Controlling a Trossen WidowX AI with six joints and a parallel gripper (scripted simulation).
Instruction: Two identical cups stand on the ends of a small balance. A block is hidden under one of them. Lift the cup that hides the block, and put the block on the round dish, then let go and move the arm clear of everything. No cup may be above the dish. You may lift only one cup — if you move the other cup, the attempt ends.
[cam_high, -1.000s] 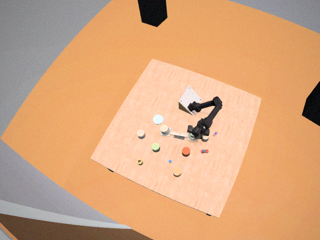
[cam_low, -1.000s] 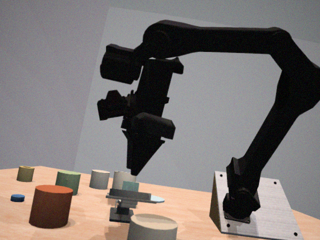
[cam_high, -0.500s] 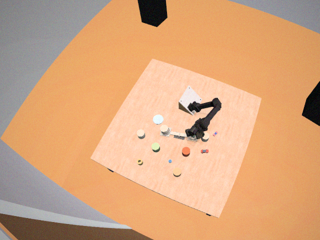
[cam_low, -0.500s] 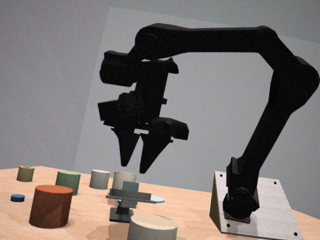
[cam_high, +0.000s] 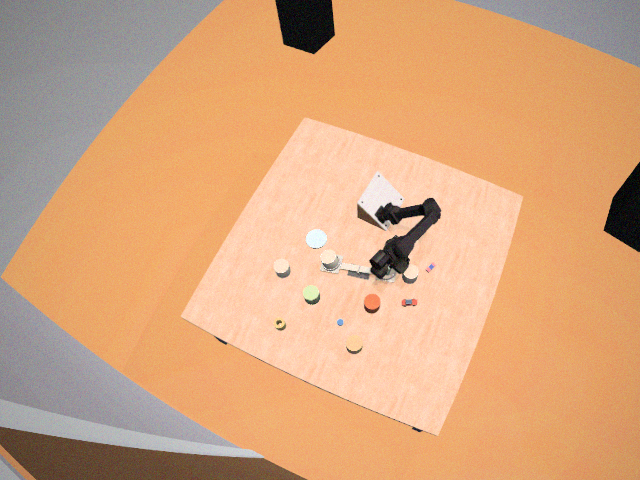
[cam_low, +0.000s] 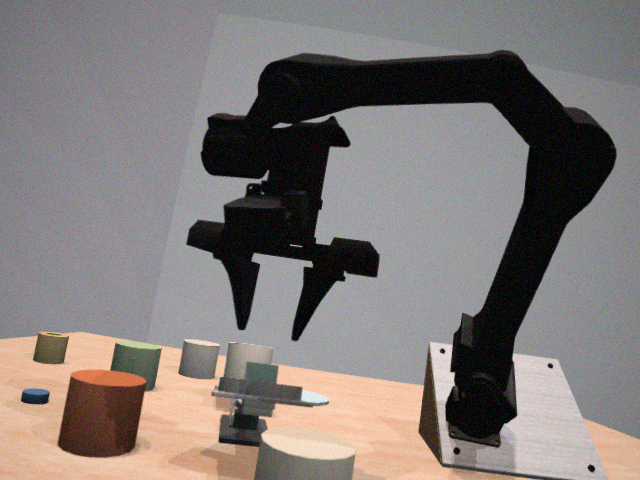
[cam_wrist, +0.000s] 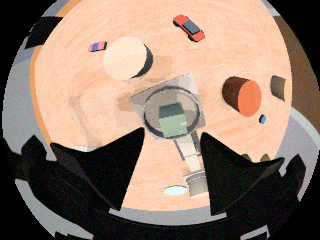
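Now: the pale-green block 10 mm to the right of my gripper tip and 40 mm below it. Round my gripper tip: small balance (40 mm ahead, 120 mm to the right, 110 mm below); red toy car (50 mm ahead, 150 mm to the left, 120 mm below); red-orange cylinder (130 mm ahead, 20 mm to the left, 90 mm below).
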